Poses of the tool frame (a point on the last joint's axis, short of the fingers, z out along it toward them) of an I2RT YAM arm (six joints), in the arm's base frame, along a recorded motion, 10 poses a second.
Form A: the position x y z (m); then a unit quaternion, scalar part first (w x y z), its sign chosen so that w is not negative.
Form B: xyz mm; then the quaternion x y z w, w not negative. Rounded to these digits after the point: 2 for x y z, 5 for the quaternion.
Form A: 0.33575, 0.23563, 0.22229, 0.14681, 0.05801, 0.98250, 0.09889
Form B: 335.75, 235.63, 222.29, 0.05801, 0.98250, 0.09889, 0.14681
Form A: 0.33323, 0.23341, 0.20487, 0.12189, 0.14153, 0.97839, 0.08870
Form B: 333.23, 233.41, 204.87, 0.14153, 0.97839, 0.08870, 0.12189
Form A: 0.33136, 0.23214, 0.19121, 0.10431, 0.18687, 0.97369, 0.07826
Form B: 331.36, 232.14, 191.21, 0.18687, 0.97369, 0.07826, 0.10431
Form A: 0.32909, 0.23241, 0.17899, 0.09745, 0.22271, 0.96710, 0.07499
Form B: 329.09, 232.41, 178.99, 0.22271, 0.96710, 0.07499, 0.09745
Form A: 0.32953, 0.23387, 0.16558, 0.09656, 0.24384, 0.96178, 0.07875
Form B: 329.53, 233.87, 165.58, 0.24384, 0.96178, 0.07875, 0.09656
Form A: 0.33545, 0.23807, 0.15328, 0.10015, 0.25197, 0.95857, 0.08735
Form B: 335.45, 238.07, 153.28, 0.25197, 0.95857, 0.08735, 0.10015
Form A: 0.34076, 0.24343, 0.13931, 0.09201, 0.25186, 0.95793, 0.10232
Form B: 340.76, 243.43, 139.31, 0.25186, 0.95793, 0.10232, 0.09201
